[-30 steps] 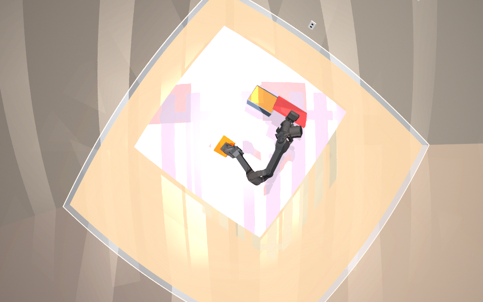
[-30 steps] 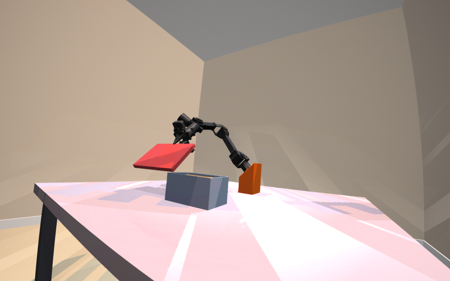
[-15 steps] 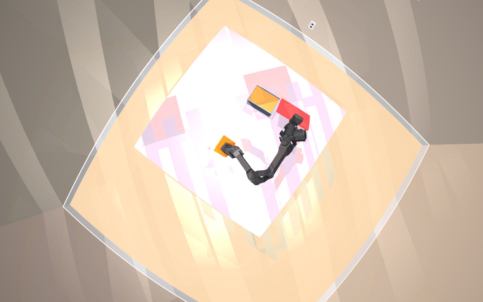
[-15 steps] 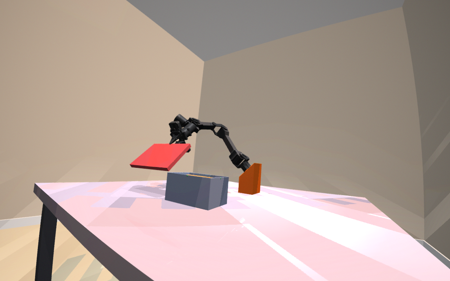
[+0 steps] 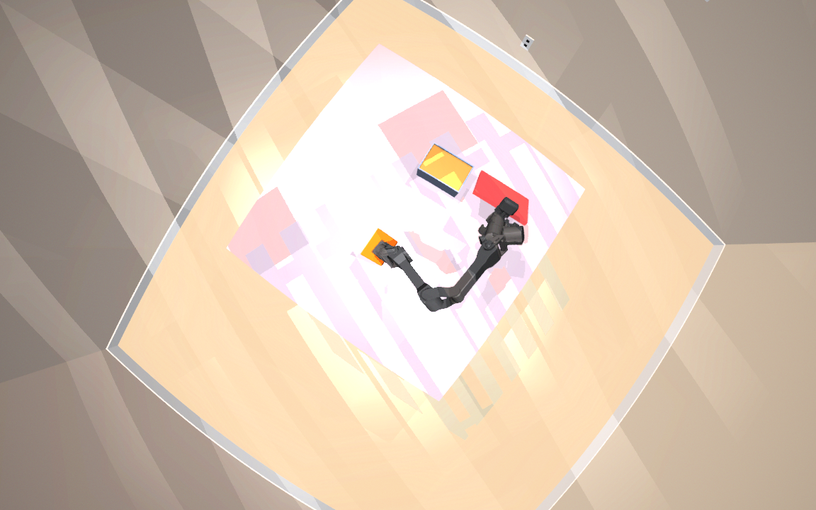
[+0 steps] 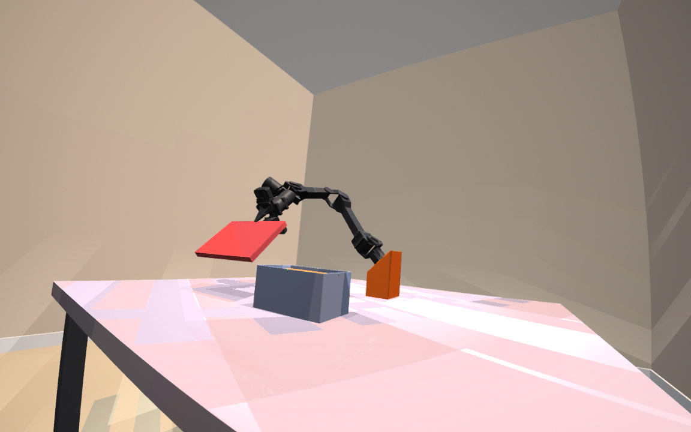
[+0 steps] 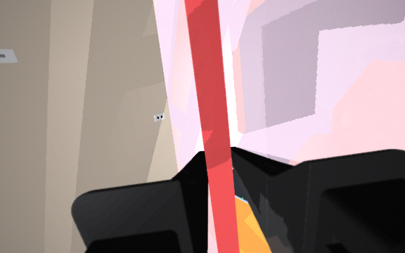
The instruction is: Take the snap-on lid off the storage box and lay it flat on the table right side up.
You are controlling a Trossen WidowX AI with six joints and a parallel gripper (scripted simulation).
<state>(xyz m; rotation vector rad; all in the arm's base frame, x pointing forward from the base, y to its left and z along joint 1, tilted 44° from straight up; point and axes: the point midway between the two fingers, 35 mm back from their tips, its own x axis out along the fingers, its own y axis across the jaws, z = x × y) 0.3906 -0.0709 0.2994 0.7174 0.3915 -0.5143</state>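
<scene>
My gripper tip is 6 cm short of the red lid, 1 cm to the right of it and 5 cm above it. Also, from my gripper tip: grey-blue storage box 2 cm ahead, 27 cm to the left, 18 cm below.
</scene>
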